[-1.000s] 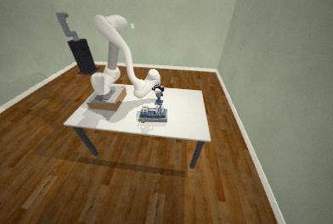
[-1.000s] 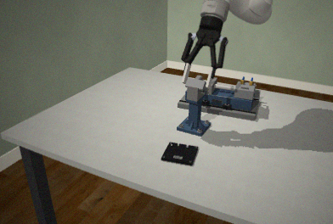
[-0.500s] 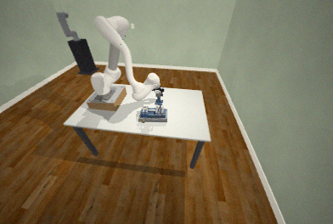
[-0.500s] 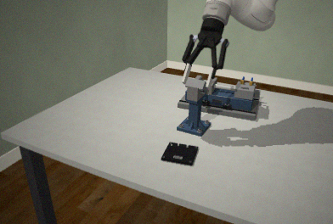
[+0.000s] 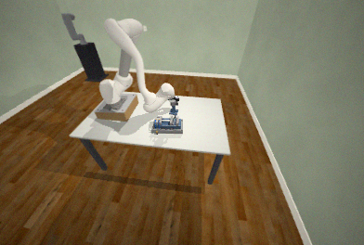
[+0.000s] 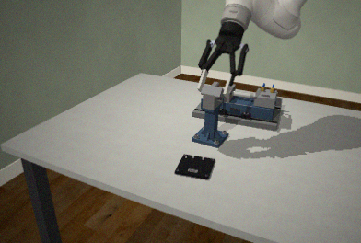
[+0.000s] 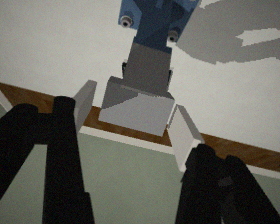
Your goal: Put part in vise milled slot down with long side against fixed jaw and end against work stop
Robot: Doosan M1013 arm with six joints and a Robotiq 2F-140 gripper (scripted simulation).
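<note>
Now: the part 30 mm below my hand and 20 mm to the left of it. Also, from my hand: work stop (150 mm to the right, 90 mm below, 50 mm ahead); blue foot (170 mm below, 10 mm to the left); blue v-block stand (120 mm below, 10 mm to the left).
</note>
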